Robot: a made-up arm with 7 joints.
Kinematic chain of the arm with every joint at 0, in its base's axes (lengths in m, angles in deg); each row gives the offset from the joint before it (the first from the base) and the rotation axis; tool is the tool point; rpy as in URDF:
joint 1: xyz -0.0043 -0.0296 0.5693 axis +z
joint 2: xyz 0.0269 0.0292 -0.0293 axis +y
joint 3: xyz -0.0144 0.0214 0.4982 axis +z
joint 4: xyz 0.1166 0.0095 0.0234 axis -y
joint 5: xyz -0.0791 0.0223 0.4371 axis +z
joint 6: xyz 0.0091 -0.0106 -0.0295 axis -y
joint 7: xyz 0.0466 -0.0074 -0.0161 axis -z
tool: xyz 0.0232 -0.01 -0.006 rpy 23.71 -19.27 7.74
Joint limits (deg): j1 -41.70..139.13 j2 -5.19..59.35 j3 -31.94..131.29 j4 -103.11..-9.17 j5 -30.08..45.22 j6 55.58..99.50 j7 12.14..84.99
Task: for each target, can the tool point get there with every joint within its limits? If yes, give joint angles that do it. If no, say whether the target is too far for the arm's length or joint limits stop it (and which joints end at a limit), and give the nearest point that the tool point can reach.
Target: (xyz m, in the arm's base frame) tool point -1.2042 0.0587 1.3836
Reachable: no: too far | nearest point -0.8349 0.0858 1.1484 | short by 0.439 m
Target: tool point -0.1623 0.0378 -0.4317
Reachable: no: joint limits stop it (at a limit: joint 1, joint 2, joint 4, joint 7) | nearest point -0.5469 0.3715 0.2872 | short by 0.881 m
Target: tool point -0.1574 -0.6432 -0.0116
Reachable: no: joint limits stop it (at a limit: joint 1, joint 2, joint 3, joint 4, joint 7) | nearest point 0.3095 -0.6388 0.3596 | short by 0.596 m
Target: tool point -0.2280 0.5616 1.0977
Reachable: yes | joints 45.90 6.53 67.44 -84.47 36.13 70.47 71.48
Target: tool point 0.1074 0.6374 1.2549
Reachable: yes | joints 55.82 20.41 38.18 -42.82 -2.27 74.95 68.55
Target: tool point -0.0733 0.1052 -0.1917
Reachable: no: joint limits stop it (at a limit: joint 2, joint 4, joint 6, joint 7) | nearest point -0.3093 0.5662 0.2905 | short by 0.708 m
